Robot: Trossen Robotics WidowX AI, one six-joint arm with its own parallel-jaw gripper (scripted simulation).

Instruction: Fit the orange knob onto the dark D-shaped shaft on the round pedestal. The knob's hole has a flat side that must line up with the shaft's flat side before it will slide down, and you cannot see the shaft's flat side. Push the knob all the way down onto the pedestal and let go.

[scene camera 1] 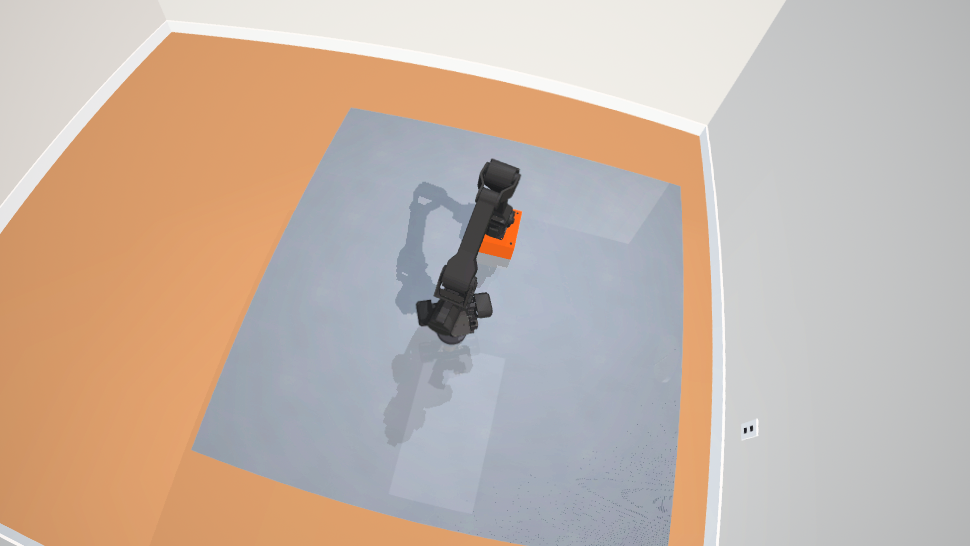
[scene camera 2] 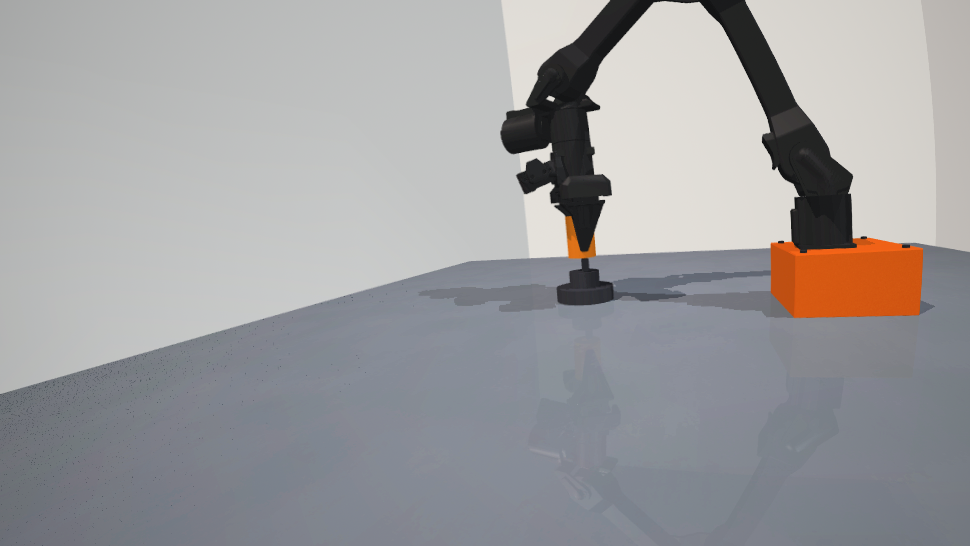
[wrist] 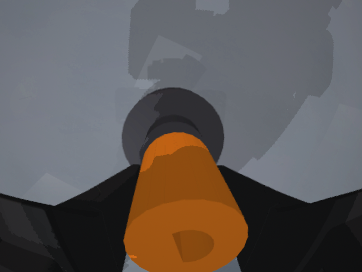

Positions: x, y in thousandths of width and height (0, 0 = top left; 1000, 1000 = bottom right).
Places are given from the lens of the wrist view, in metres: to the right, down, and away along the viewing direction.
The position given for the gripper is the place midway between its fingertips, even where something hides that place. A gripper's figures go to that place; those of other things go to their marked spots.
gripper (wrist: 493, 638): 0.00, 0.02, 0.10
knob (wrist: 504, 763): 0.00, 0.02, 0.05
dark pedestal (wrist: 463, 406): -0.01, -0.02, 0.14
The marked spots on the dark pedestal and the knob are 0.10 m apart.
